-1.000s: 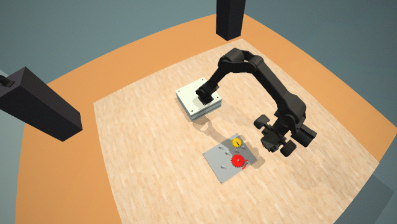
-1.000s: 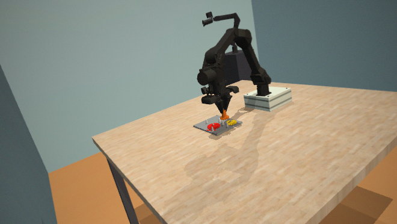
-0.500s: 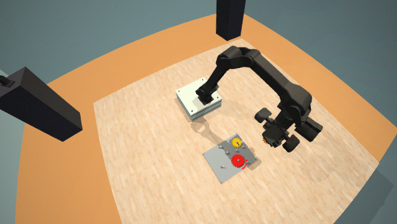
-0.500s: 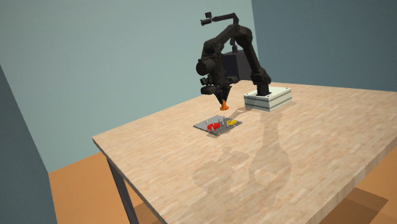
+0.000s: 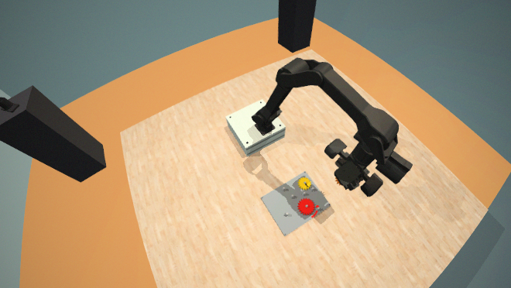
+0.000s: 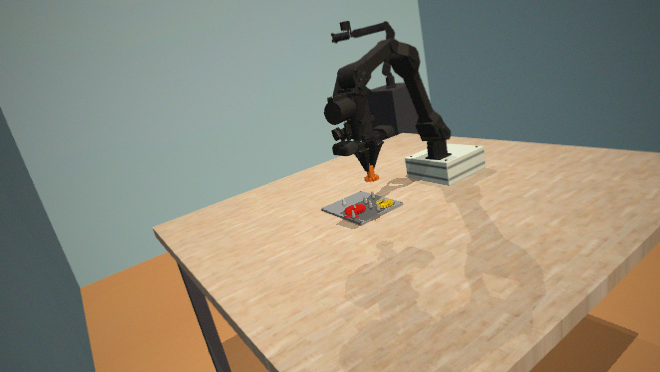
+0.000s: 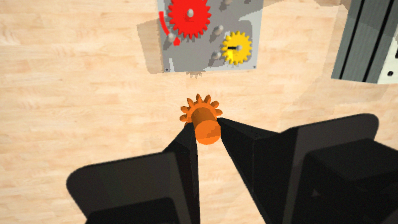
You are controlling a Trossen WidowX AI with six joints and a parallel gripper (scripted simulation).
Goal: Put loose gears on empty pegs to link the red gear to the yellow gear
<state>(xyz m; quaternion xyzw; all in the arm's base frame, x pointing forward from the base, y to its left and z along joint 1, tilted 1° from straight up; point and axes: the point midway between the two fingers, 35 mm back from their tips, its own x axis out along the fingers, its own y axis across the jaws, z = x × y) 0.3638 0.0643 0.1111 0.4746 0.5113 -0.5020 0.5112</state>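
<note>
Right now my gripper tip is 10 mm past the red gear, 120 mm to the left of it and 140 mm above it. The rest, counted from my gripper tip: red arrow (20 mm ahead, 100 mm to the right, 150 mm below); orange gear (10 mm below).
</note>
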